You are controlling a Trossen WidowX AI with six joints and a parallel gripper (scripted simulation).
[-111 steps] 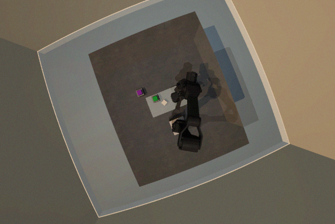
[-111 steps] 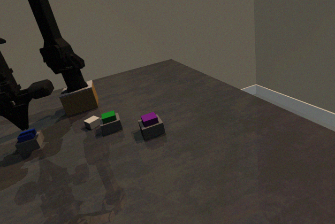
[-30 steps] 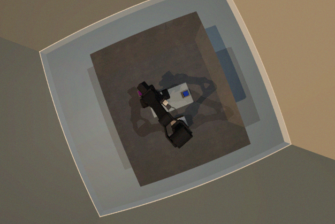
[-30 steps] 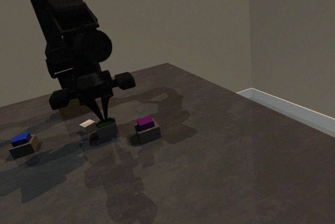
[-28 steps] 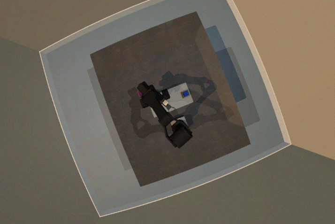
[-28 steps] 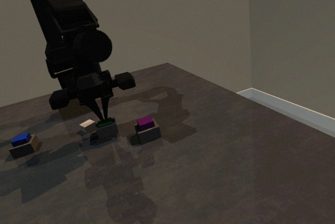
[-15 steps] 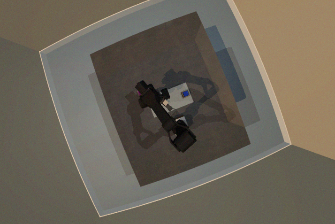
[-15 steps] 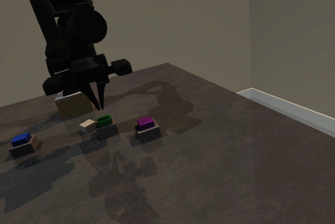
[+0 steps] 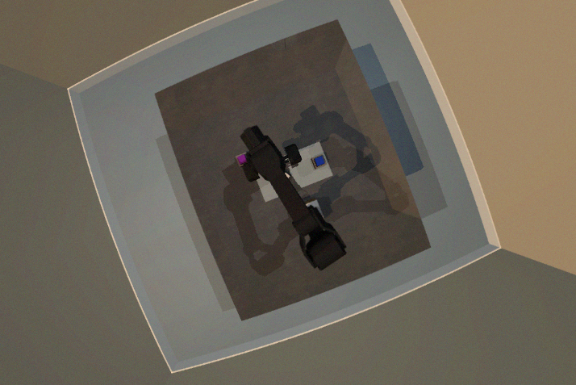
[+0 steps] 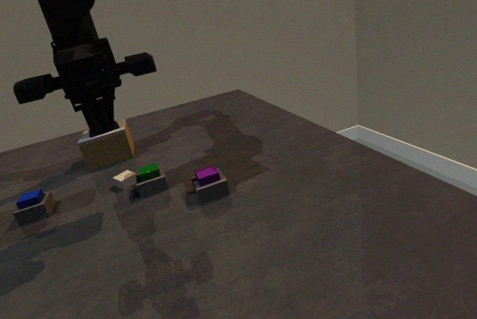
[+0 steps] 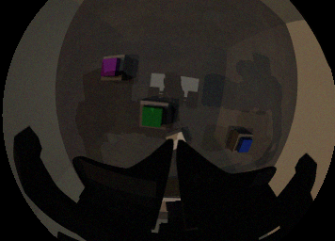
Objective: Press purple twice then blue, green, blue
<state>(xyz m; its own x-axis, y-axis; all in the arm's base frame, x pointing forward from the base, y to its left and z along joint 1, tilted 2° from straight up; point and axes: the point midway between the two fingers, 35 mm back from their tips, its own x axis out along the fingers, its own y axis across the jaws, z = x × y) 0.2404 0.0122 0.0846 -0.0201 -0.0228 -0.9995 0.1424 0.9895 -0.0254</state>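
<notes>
Right now my gripper tip is 160 mm to the left of the blue button, 90 mm above it and 70 mm past it. Round my gripper tip: purple button: 110 mm to the left, 90 mm below, 90 mm ahead; small white block: 110 mm below, 60 mm behind; green button: 90 mm below, 40 mm to the left.
</notes>
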